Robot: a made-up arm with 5 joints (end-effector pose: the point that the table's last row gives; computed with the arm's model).
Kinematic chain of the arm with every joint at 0, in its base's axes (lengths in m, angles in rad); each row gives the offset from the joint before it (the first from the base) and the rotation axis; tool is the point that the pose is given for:
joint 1: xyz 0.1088 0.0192 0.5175 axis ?
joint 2: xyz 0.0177 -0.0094 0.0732 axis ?
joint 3: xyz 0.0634 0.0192 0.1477 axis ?
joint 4: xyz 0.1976 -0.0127 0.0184 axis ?
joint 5: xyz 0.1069 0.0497 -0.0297 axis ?
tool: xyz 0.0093 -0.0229 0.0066
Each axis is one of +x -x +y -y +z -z.
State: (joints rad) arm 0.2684 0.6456 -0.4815 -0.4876 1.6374
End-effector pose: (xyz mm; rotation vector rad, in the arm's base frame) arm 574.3 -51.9 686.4 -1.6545 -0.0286 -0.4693
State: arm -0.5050 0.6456 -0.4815 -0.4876 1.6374
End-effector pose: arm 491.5 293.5 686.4 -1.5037 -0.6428 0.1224
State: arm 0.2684 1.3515 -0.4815 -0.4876 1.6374
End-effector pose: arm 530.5 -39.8 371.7 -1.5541 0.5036 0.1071
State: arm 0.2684 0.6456 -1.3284 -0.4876 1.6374
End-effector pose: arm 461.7 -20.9 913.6 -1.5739 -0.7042 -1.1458
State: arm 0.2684 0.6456 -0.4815 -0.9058 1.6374
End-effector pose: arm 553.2 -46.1 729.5 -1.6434 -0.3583 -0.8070
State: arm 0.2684 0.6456 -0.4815 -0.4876 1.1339
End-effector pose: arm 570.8 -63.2 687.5 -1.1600 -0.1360 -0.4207
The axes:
joint 1: -z
joint 2: +y
joint 3: +y
joint 4: +y
joint 5: -x

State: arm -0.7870 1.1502 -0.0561 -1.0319 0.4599
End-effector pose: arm 370.9 323.5 405.2 -0.4601 -0.1231 0.7868
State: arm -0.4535 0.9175 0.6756 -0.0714 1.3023
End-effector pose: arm 256.6 143.6 315.8 -1.3519 1.0690 1.3168
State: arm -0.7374 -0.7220 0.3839 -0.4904 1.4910
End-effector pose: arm 245.3 212.8 907.7 -1.0424 -1.1020 -0.0271
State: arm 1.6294 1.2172 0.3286 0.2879 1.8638
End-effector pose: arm 158.9 -146.0 275.6 0.0206 1.5075 0.3840
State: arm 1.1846 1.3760 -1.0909 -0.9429 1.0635
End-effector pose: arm 322.6 -396.5 585.1 -1.2910 0.0861 -1.3790
